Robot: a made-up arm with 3 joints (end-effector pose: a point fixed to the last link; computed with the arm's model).
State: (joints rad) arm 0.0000 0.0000 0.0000
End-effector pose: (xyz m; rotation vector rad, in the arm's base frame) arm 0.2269 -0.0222 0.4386 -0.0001 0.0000 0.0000
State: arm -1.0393 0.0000 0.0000
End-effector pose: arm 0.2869 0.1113 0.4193 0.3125 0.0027 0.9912
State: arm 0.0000 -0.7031 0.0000
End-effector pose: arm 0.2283 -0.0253 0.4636 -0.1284 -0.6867 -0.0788
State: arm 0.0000 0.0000 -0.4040
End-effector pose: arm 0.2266 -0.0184 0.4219 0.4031 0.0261 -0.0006
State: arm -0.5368 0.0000 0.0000
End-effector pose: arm 0.2749 0.0385 0.4233 0.1614 0.0014 0.5120
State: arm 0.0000 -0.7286 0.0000
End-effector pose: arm 0.2281 -0.0253 0.4645 -0.1330 -0.7117 -0.0816
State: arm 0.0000 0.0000 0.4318
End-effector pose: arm 0.2267 -0.0186 0.4566 -0.4310 -0.0278 0.0007
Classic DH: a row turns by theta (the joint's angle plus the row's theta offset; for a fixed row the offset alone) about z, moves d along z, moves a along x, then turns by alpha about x. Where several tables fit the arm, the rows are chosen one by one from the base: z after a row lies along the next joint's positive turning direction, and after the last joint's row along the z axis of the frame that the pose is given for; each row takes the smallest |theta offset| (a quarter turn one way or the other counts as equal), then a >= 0, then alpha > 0; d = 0 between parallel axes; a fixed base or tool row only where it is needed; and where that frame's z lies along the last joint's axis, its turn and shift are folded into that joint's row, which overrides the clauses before.
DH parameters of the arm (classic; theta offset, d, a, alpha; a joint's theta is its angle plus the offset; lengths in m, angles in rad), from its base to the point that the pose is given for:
base (fixed): -1.5622 -0.0006 -0.0984 2.8361
joint 1: -1.4199 -0.5098 0.0653 1.7358
joint 2: 1.297 -0.0754 0.0184 -1.8182
joint 3: -1.4545 -0.024 -0.0427 1.5693
tool (fixed): -1.6353 -0.0008 0 0

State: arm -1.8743 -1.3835 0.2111
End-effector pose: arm 0.2530 0.1848 0.4696 1.2509 -1.1203 0.8040
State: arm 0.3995 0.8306 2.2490
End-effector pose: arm 0.2009 0.0212 0.4655 -1.9070 0.5949 0.6472
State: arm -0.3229 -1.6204 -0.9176
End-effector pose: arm 0.2750 0.0161 0.4765 0.7291 -1.4227 0.7016
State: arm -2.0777 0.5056 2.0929
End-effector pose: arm 0.1663 0.1966 0.4855 -0.8179 -1.8633 1.5103
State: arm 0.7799 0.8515 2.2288
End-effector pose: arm 0.1693 0.0067 0.4753 -1.8044 0.9722 0.3900
